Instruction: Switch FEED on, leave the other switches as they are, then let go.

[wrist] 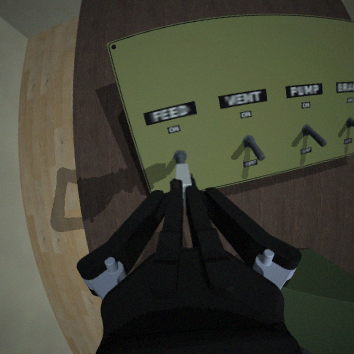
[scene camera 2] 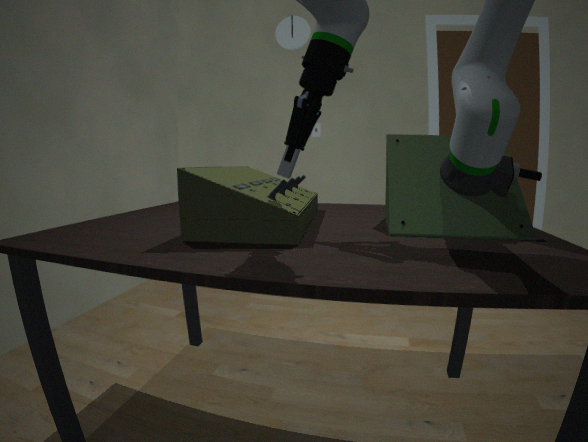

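Where they show: gripper, fingertip midpoint: (wrist: 181, 172) (scene camera 2: 283, 176); arm's base, link origin: (scene camera 2: 467, 174).
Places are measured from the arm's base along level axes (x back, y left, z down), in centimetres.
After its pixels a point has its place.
Note:
The sloped yellow-green switch box (scene camera 2: 235, 215) @(x -48.3, y 33.9, z 8.2 cm) (wrist: 210, 55) @(x -59.1, y 21.1, z 0.2 cm) stands on the table. The FEED lever (wrist: 180, 156) @(x -43.8, y 25.5, z 3.8 cm) is seen nearly end-on in the wrist view, below its ON label; its exact tilt is hard to tell. The VENT lever (wrist: 254, 147) @(x -45.5, y 13.9, z 2.8 cm) and PUMP lever (wrist: 315, 135) @(x -48.2, y 2.4, z 2.8 cm) slant toward their OFF labels. The BRAKE lever (wrist: 349, 122) @(x -52.2, y -8.9, z 4.4 cm) is partly cut off by the view's edge. My gripper (scene camera 2: 285, 168) @(x -41.3, y 25.1, z 0.6 cm) (wrist: 181, 172) @(x -41.3, y 25.1, z 0.6 cm) is shut and empty. Its pale tips are right at the FEED lever on its OFF side and hide the panel there; contact is unclear.
The dark table (scene camera 2: 200, 265) @(x -45.9, y 49.0, z 14.1 cm) (wrist: 95, 30) @(x -81.6, y 50.9, z 14.1 cm) carries the box. A larger green sloped block (scene camera 2: 415, 185) @(x -13.8, y 5.2, z 3.1 cm) (wrist: 320, 310) @(x -18.4, y 0.5, z -2.1 cm) stands to the right in the scene view, with the robot's arm (scene camera 2: 482, 105) @(x -0.2, y 20.0, z -14.4 cm) in front of it. A wall and a door (scene camera 2: 445, 65) are behind.

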